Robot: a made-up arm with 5 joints. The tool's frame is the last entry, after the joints. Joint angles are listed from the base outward.
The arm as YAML. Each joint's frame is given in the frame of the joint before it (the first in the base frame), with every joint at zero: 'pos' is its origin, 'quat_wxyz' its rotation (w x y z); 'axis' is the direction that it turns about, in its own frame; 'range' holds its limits. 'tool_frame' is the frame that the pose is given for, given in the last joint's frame.
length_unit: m
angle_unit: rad
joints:
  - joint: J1
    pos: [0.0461, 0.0, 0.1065]
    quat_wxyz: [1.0, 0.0, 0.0, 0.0]
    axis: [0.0, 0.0, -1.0]
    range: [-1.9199, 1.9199]
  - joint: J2
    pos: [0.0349, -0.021, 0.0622]
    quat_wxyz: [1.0, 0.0, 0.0, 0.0]
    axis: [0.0, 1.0, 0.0]
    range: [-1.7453, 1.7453]
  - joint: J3
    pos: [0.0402, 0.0, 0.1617]
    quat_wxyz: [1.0, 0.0, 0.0, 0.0]
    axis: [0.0, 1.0, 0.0]
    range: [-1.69, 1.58]
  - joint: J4
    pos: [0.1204, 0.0, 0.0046]
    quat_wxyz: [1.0, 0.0, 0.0, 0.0]
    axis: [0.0, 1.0, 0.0]
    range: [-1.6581, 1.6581]
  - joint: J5
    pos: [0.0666, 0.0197, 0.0]
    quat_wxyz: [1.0, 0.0, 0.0, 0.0]
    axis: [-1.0, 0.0, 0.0]
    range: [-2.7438, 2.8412]
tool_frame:
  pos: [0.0, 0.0, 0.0]
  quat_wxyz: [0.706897, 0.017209, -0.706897, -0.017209]
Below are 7 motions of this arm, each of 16 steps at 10 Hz.
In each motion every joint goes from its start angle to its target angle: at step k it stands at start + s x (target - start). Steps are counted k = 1, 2, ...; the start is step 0. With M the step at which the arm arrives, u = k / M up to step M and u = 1 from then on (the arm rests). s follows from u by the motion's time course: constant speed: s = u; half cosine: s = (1 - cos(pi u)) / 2; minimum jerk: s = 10 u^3 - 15 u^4 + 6 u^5.
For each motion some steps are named. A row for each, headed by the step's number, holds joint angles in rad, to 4 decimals.
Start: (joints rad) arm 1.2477 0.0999 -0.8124 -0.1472 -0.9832
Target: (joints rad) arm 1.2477 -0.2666 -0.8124 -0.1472 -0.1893
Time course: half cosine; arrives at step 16
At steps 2, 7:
2: 1.2477 0.0860 -0.8124 -0.1472 -0.9530
7: 1.2477 -0.0476 -0.8124 -0.1472 -0.6637

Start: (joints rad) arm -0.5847 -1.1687 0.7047 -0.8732 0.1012
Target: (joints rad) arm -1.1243 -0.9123 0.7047 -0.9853 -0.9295
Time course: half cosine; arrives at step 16
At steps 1, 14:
1: -0.5899 -1.1662 0.7047 -0.8743 0.0913
14: -1.1038 -0.9221 0.7047 -0.9810 -0.8903

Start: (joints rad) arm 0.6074 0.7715 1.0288 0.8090 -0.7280
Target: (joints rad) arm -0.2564 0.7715 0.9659 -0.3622 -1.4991
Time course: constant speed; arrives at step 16
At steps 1, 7, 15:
1: 0.5534 0.7715 1.0249 0.7358 -0.7762
7: 0.2295 0.7715 1.0013 0.2966 -1.0654
15: -0.2024 0.7715 0.9698 -0.2890 -1.4509

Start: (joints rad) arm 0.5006 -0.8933 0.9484 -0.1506 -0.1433
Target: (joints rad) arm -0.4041 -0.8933 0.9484 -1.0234 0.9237
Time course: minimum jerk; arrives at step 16
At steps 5, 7, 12, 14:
5: 0.3377 -0.8933 0.9484 -0.3077 0.0488
7: 0.1532 -0.8933 0.9484 -0.4858 0.2665
12: -0.3104 -0.8933 0.9484 -0.9331 0.8132
14: -0.3896 -0.8933 0.9484 -1.0094 0.9066

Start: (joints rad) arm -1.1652 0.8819 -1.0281 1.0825 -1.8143
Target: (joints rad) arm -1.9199 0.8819 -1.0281 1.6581 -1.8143
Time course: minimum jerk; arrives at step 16
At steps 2, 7, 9, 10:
2: -1.1773 0.8819 -1.0281 1.0917 -1.8143
7: -1.4550 0.8819 -1.0281 1.3035 -1.8143
9: -1.6301 0.8819 -1.0281 1.4371 -1.8143
10: -1.7122 0.8819 -1.0281 1.4997 -1.8143

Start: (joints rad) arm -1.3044 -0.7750 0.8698 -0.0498 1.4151
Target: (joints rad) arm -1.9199 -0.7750 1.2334 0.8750 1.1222
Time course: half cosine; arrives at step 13
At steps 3, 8, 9, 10, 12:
3: -1.3818 -0.7750 0.9155 0.0665 1.3783
8: -1.7213 -0.7750 1.1161 0.5766 1.2167
9: -1.7870 -0.7750 1.1549 0.6753 1.1855
10: -1.8425 -0.7750 1.1877 0.7587 1.1590
12: -1.9110 -0.7750 1.2281 0.8616 1.1265

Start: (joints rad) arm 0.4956 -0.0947 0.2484 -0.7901 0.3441
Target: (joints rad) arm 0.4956 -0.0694 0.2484 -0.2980 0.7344
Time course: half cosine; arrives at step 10
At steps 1, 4, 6, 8, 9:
1: 0.4956 -0.0941 0.2484 -0.7781 0.3537
4: 0.4956 -0.0860 0.2484 -0.6201 0.4789
6: 0.4956 -0.0781 0.2484 -0.4680 0.5996
8: 0.4956 -0.0718 0.2484 -0.3450 0.6971
9: 0.4956 -0.0700 0.2484 -0.3100 0.7248

